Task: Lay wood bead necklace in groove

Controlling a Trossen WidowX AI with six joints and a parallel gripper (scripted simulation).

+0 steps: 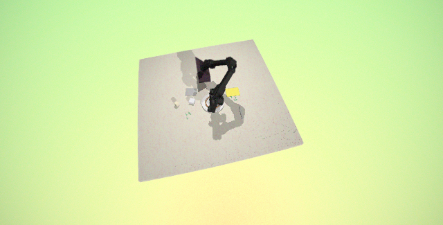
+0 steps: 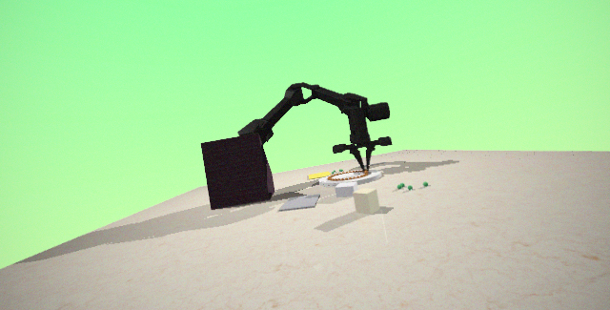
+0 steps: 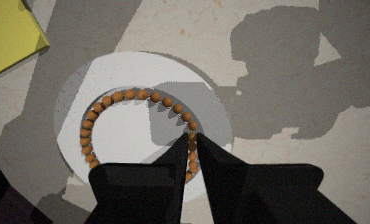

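Now: gripper tip 6 cm past the round white bead board and 1 cm above it. The rest, counted from my gripper tip: thin white strip 22 cm to the left, 9 cm ahead, 1 cm below; then yellow card 19 cm to the left, 15 cm behind, 2 cm below; then grey flat plate 22 cm behind, 18 cm to the right, 2 cm below.
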